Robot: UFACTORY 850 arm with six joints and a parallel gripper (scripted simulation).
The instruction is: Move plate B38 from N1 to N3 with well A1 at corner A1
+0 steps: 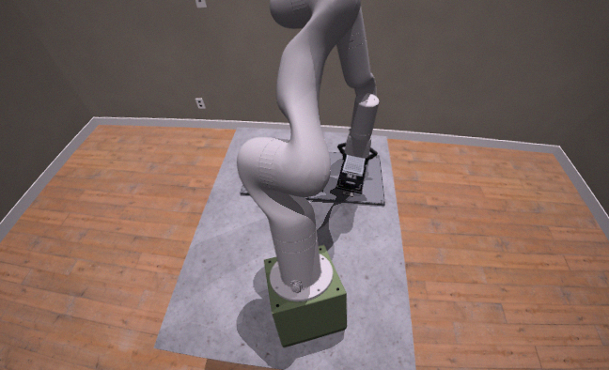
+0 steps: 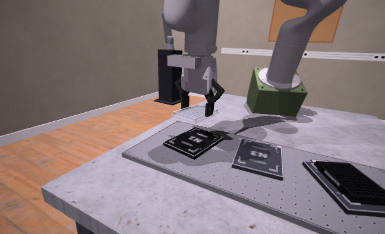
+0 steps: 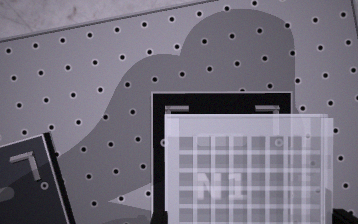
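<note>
Now: hand 190 mm to the right of the nest N3, 110 mm above it and 30 mm past it. Round my hand: clear well plate: 10 mm below; black well plate: 390 mm to the left, 90 mm below, 20 mm behind; nest N1: 110 mm below.
</note>
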